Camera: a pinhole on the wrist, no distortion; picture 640 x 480 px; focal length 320.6 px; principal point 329.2 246.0 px. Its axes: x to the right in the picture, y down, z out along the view. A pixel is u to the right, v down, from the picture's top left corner.
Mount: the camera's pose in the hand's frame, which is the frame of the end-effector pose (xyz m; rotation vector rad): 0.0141 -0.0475 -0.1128 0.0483 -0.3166 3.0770
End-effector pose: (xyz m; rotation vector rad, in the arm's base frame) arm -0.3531 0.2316 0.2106 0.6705 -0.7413 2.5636
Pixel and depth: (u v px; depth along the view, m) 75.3 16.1 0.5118
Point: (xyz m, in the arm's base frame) -0.6594 -0.0718 0.7141
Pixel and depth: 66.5 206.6 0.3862
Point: -0.4975 0.2318 0.6286
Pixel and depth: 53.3 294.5 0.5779
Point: -0.5048 0.3247 0.9096
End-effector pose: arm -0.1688 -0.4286 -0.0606 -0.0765 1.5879 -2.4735
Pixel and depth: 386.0 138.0 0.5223
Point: -0.0451 -0.8176 0.1073
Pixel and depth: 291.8 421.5 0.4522
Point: -0.2453 -0.5352 0.3997
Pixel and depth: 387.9 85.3 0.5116
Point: -0.0354 -0.8560 0.0364
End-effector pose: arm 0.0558 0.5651 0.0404 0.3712 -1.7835 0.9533
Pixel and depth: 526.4 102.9 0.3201
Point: -0.0496 0.3804 -0.1592
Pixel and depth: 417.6 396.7 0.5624
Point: 0.1280 -0.0157 0.0354
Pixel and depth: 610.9 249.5 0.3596
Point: 0.0880 0.2547 -0.2098
